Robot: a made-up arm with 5 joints.
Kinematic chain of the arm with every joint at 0, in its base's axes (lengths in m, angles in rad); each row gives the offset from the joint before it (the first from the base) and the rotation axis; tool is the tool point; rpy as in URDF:
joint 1: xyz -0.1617 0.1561 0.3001 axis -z
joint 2: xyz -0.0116 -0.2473 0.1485 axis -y
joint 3: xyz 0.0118 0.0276 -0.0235 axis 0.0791 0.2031 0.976
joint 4: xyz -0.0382 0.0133 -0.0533 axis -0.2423 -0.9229 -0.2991
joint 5: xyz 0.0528 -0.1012 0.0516 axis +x
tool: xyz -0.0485 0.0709 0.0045 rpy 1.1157 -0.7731 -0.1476
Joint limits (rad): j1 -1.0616..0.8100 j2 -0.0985..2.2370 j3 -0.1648..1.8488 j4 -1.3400..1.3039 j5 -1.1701..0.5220
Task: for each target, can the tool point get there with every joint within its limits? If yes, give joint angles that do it. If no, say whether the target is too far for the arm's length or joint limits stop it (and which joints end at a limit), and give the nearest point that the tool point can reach.
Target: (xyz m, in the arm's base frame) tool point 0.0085 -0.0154 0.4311
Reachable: yes | joints -0.7066 0.5079 0.7168 -0.4227 0.0285
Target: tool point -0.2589 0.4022 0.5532
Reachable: no: joint limits stop it (at a limit: joint 1, joint 2, joint 3, joint 4, joint 5) | nearest point -0.3853 0.1241 0.4140 | short by 0.336 m
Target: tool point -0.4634 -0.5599 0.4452
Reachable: no: too far | nearest point -0.2991 -0.1701 0.4466 | short by 0.423 m
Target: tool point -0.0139 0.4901 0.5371
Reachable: no: joint limits stop it (at a limit: joint 1, joint 4, joint 5) | nearest point 0.0303 0.1365 0.4694 | short by 0.363 m
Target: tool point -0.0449 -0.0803 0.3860
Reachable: yes | joints -0.6231 0.3401 0.5070 1.0567 -0.3697
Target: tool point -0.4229 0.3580 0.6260
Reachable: no: joint limits stop it (at a limit: joint 1, joint 2, joint 3, joint 5) | nearest point -0.3859 0.1146 0.4276 | short by 0.316 m
